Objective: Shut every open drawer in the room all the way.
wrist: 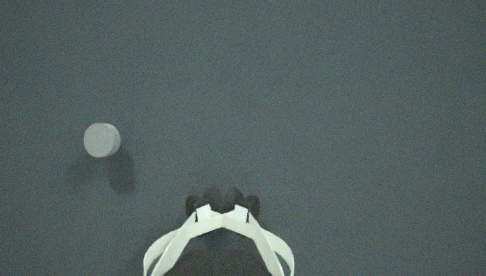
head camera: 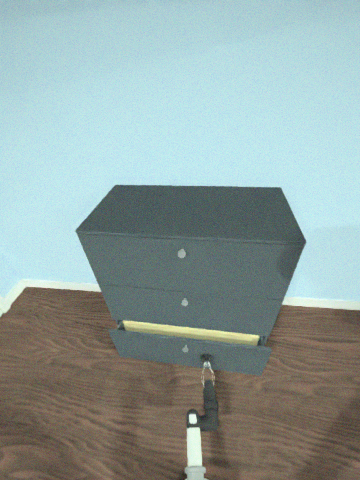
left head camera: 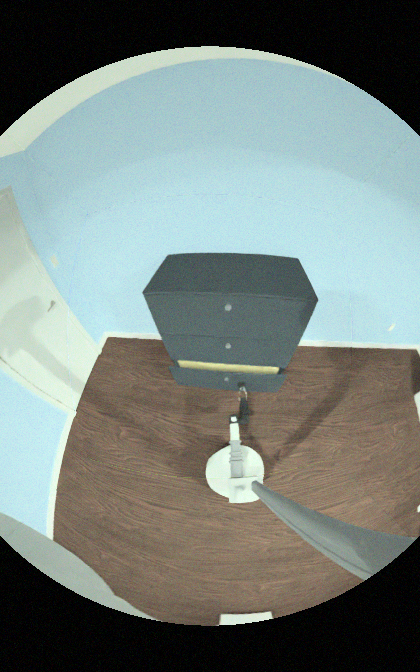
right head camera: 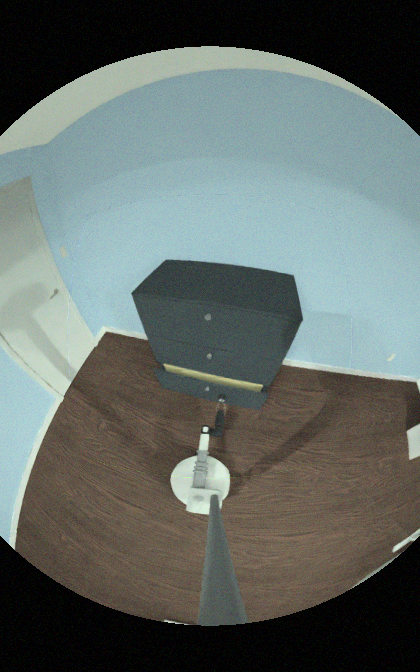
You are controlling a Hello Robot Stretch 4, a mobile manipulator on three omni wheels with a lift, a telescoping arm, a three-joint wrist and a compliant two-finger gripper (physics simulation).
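Places are measured from the robot's base along level axes (x right, y back, z down), in metres.
Pixels of known places: gripper, fingertip midpoint: (wrist: pixel 223 202) (head camera: pixel 205 354).
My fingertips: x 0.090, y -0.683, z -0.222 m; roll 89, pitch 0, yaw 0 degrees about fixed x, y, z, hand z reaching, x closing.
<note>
Behind a point stands the place of what it marks.
A dark grey chest (head camera: pixel 190 212) {x 0.032, y -0.958, z -1.001 m} (left head camera: pixel 232 275) (right head camera: pixel 220 282) with three drawers stands against the blue wall. Its bottom drawer (head camera: pixel 150 346) {x -0.236, y -0.743, z -0.212 m} (left head camera: pixel 200 378) (right head camera: pixel 182 386) (wrist: pixel 325 100) {x 0.184, y -0.676, z -0.319 m} is partly open, with a yellow inside strip showing above its front. The top drawer (head camera: pixel 135 260) {x -0.224, y -0.820, z -0.849 m} and middle drawer (head camera: pixel 145 302) {x -0.226, y -0.820, z -0.539 m} look flush. My gripper (head camera: pixel 206 358) {x 0.090, y -0.683, z -0.222 m} (left head camera: pixel 242 385) (right head camera: pixel 221 398) (wrist: pixel 223 202) {x 0.090, y -0.683, z -0.222 m} is shut and empty, with its fingertips at the bottom drawer's front, right of the round knob (head camera: pixel 185 349) {x -0.024, y -0.680, z -0.292 m} (wrist: pixel 101 140) {x -0.024, y -0.679, z -0.279 m}. Whether the tips press on the front is hard to tell.
A white door (left head camera: pixel 30 310) (right head camera: pixel 25 300) stands at the left wall. My round white base (left head camera: pixel 215 472) (right head camera: pixel 180 480) is on the wooden floor in front of the chest. White objects show at the right edge of the right head view.
</note>
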